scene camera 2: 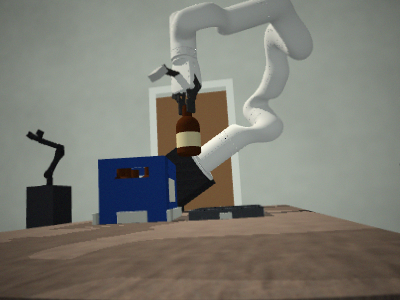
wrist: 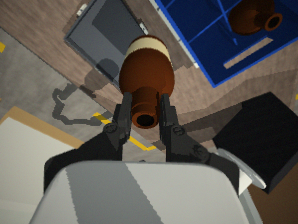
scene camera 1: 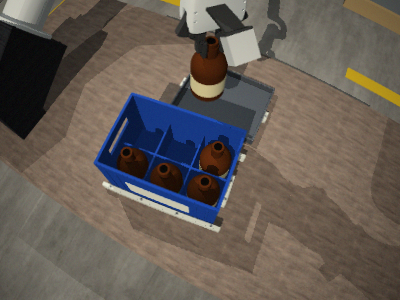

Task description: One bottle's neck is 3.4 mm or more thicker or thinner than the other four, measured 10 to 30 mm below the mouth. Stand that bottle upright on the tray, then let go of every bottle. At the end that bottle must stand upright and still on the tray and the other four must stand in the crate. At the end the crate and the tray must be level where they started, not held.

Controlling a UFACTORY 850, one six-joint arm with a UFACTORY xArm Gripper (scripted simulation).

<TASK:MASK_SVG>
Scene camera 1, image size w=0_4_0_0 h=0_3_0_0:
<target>my gripper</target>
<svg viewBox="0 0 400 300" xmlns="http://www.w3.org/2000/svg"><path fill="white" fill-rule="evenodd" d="M180 0L181 20L175 32L178 37L189 37L196 41L195 50L197 53L200 53L202 58L207 57L208 44L205 38L207 31L215 30L219 51L225 53L228 66L236 67L261 58L253 26L244 26L242 23L243 20L248 18L248 14L245 12L247 0Z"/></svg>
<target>dark grey tray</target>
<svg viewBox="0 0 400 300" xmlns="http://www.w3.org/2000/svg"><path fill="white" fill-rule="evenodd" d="M189 73L173 98L171 105L176 105L180 108L245 129L247 134L244 142L252 145L275 89L227 69L223 95L216 101L205 102L196 99L192 95Z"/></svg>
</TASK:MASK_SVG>
